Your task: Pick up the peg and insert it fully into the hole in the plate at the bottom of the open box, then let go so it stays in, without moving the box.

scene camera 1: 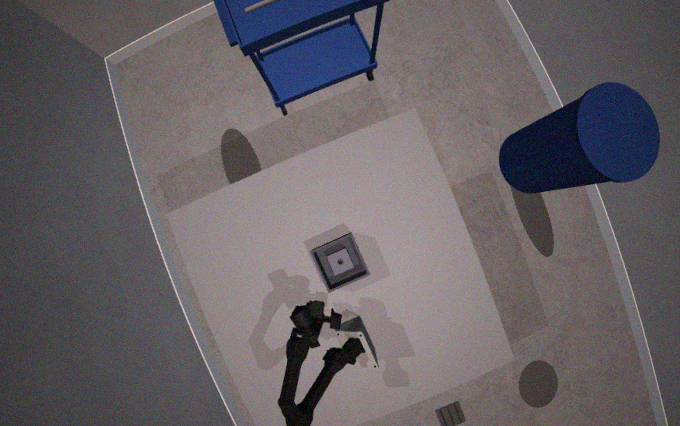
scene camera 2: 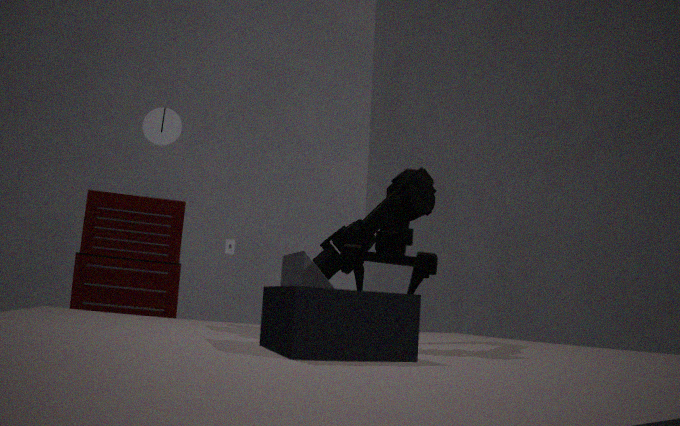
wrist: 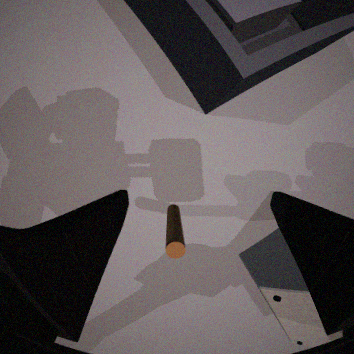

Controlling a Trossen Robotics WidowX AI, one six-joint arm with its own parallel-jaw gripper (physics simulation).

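Dark box (scene camera 1: 332, 282). Scene camera 1 misses the peg, hidden by my gripper. My gripper (scene camera 2: 382, 301), dark box (scene camera 2: 300, 323). Scene camera 2 does not show the peg, hidden by the box. My gripper (wrist: 201, 198), dark box (wrist: 215, 67), peg (wrist: 174, 243).
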